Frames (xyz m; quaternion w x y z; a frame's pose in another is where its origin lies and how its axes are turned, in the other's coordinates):
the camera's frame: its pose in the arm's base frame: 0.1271 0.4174 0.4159 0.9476 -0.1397 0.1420 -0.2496
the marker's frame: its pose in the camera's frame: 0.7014 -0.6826 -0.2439 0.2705 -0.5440 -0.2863 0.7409
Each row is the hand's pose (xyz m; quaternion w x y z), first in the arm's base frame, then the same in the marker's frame.
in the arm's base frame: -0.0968 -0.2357 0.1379 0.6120 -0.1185 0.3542 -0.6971
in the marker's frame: 0.3646 0.1072 0.4090 0.2118 -0.5406 -0.5911 0.5598
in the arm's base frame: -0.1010 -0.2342 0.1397 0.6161 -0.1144 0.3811 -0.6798
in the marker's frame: 0.3646 0.1080 0.4137 0.1991 -0.5645 -0.5899 0.5419
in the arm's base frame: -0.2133 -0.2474 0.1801 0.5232 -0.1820 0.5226 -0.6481
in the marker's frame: 0.3396 0.1695 0.5138 0.1770 -0.5950 -0.6823 0.3861
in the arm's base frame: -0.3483 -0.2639 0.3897 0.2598 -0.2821 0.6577 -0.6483
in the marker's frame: 0.1824 0.1775 0.7078 0.2312 -0.5191 -0.8143 0.1186
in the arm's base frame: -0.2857 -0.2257 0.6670 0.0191 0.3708 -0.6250 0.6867
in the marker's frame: -0.0208 -0.0011 0.8033 0.3274 -0.3138 -0.8894 -0.0580
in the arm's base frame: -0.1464 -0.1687 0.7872 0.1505 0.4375 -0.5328 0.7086
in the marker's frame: -0.0991 -0.1748 0.7751 0.3631 -0.1493 -0.9143 -0.0995
